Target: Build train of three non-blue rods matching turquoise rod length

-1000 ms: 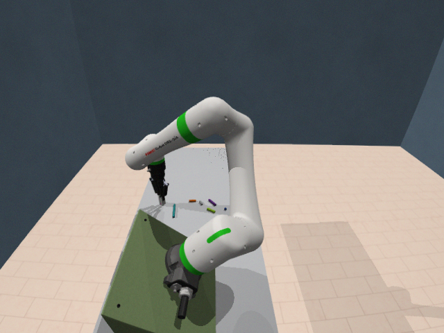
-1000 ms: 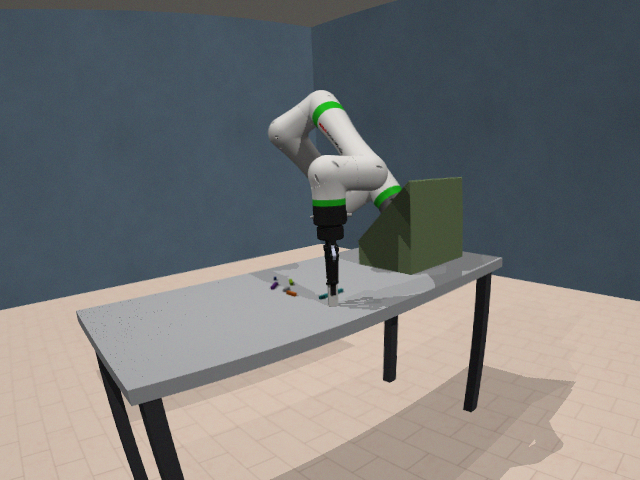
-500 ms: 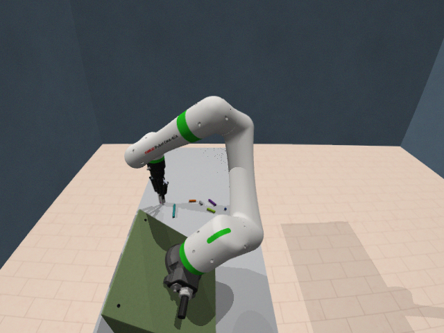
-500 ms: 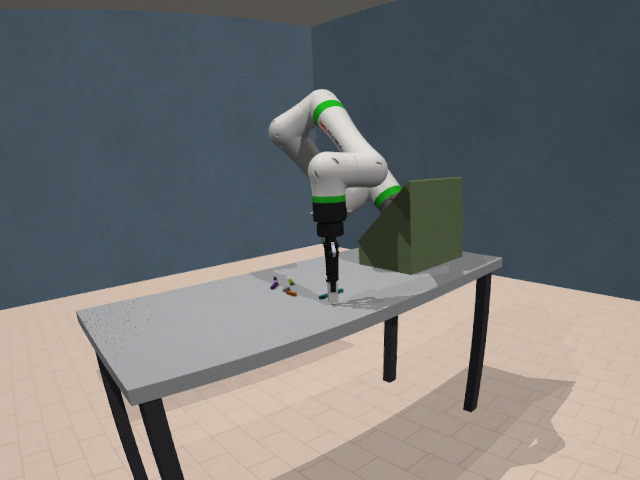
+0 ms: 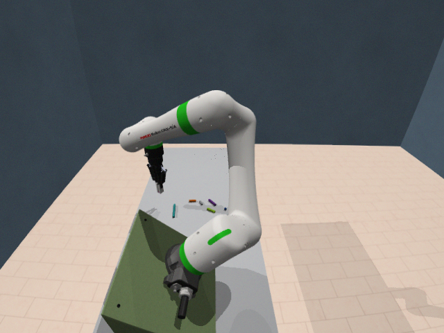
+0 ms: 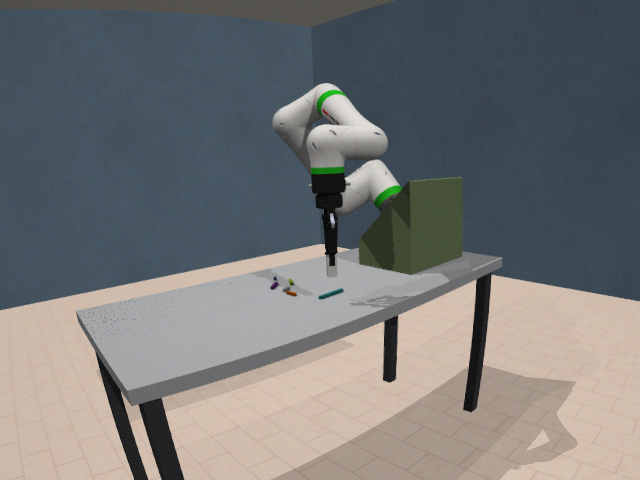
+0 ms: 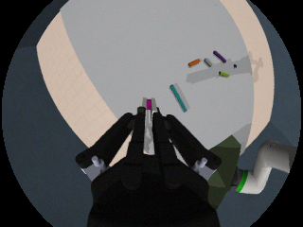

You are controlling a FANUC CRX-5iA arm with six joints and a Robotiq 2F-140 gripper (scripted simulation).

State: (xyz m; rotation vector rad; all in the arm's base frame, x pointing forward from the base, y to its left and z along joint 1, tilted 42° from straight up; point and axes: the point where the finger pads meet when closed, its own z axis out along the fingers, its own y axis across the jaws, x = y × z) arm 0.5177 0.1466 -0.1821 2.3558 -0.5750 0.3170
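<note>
The lime rod is 30 mm behind my hand, 280 mm to the right of it and 120 mm below it. Also, from my hand: orange rod 40 mm ahead, 170 mm to the right, 120 mm below; magenta rod 30 mm below; turquoise rod 50 mm behind, 80 mm to the right, 120 mm below.
</note>
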